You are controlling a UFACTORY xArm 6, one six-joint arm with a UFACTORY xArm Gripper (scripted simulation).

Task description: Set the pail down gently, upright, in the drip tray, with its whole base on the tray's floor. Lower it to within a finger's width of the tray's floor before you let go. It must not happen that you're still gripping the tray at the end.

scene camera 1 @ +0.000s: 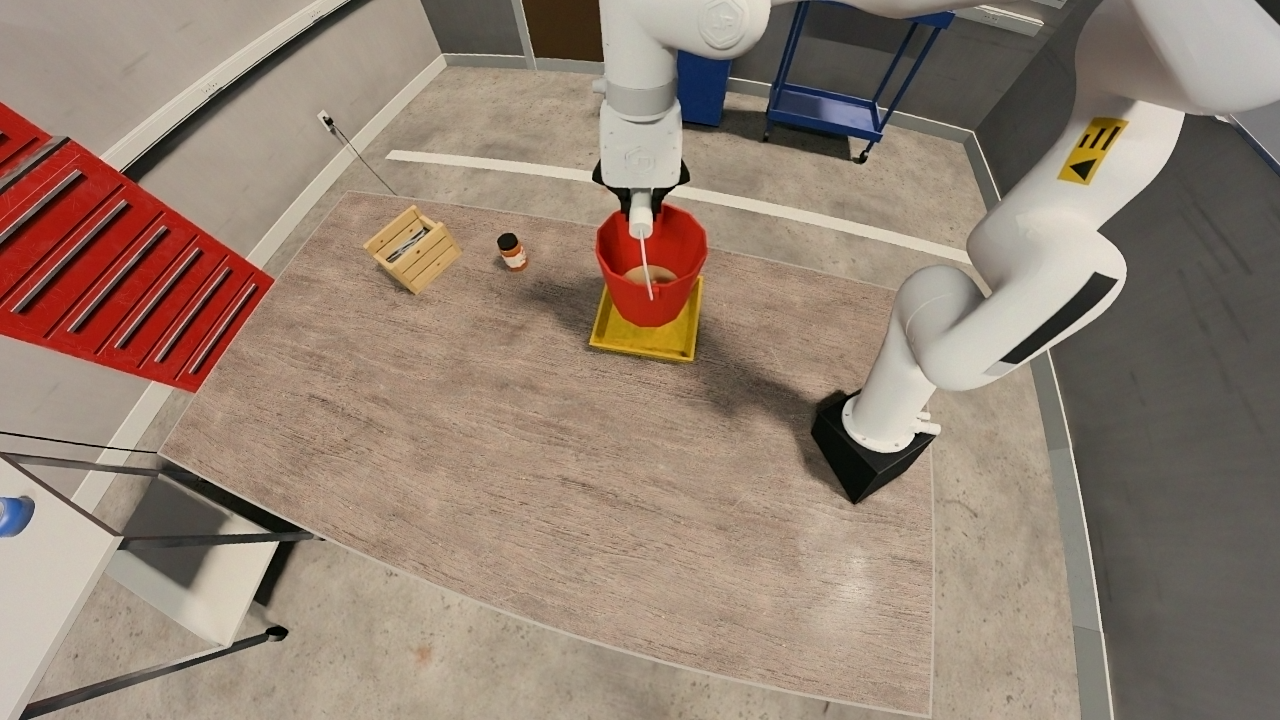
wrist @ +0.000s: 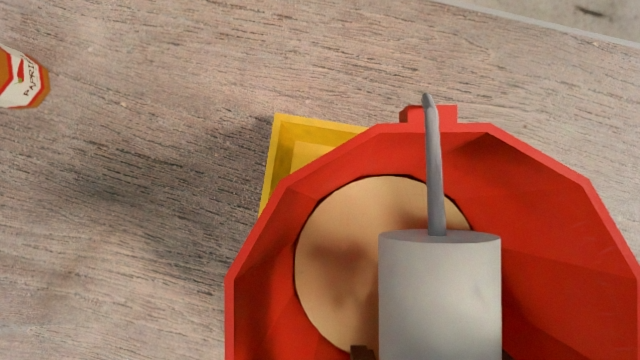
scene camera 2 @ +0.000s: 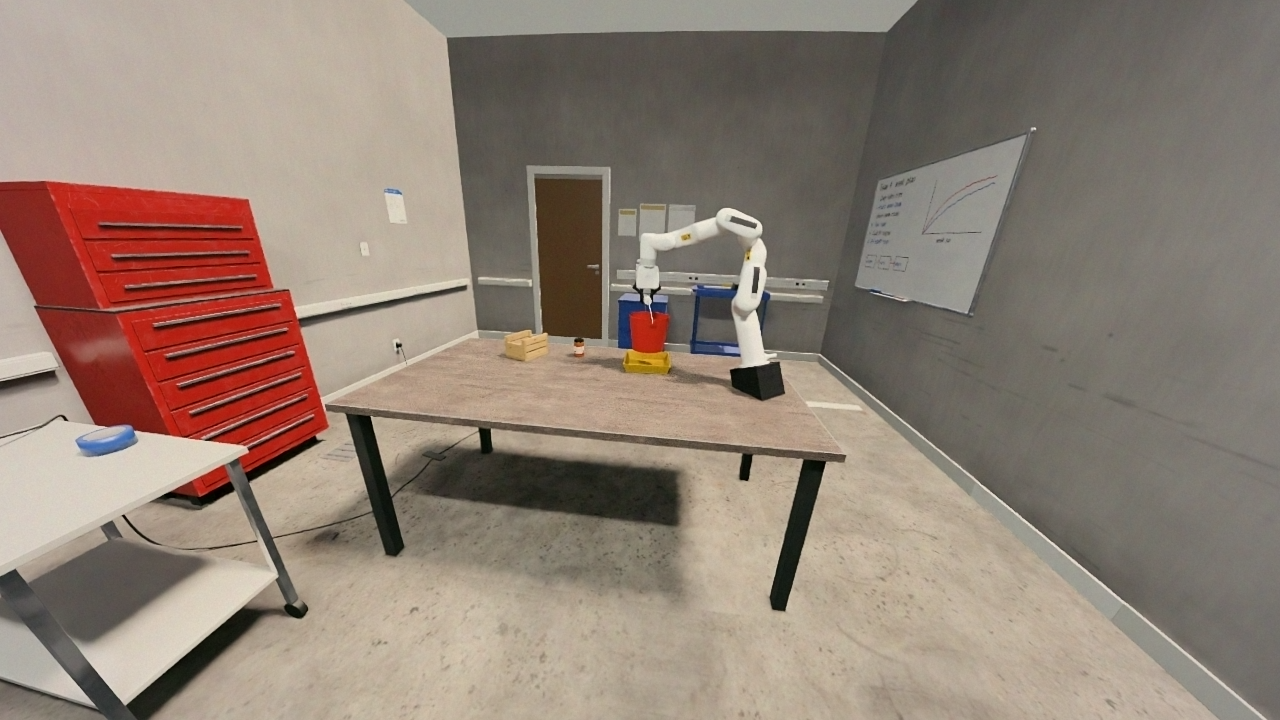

Observation:
I see my gripper, a red pail, a yellow drip tray and a small spice jar.

